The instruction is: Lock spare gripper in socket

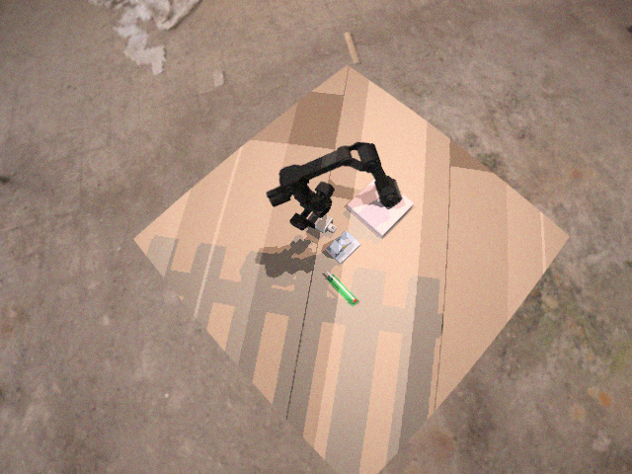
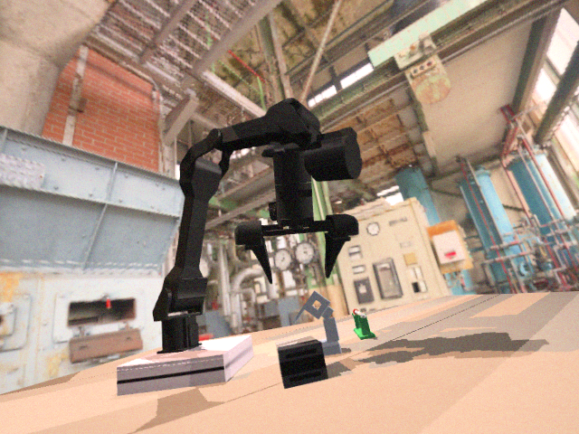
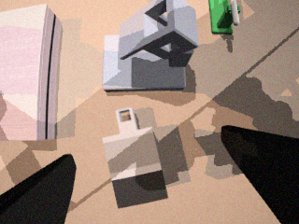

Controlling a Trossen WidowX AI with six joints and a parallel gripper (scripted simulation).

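My gripper tip is now 2 cm past the spare gripper, 2 cm to the left of it and 11 cm above it. From my gripper tip the other things lie so: mount socket 1 cm behind, 11 cm to the left, 8 cm below; green upright bracket 7 cm ahead, 24 cm to the left, 11 cm below.
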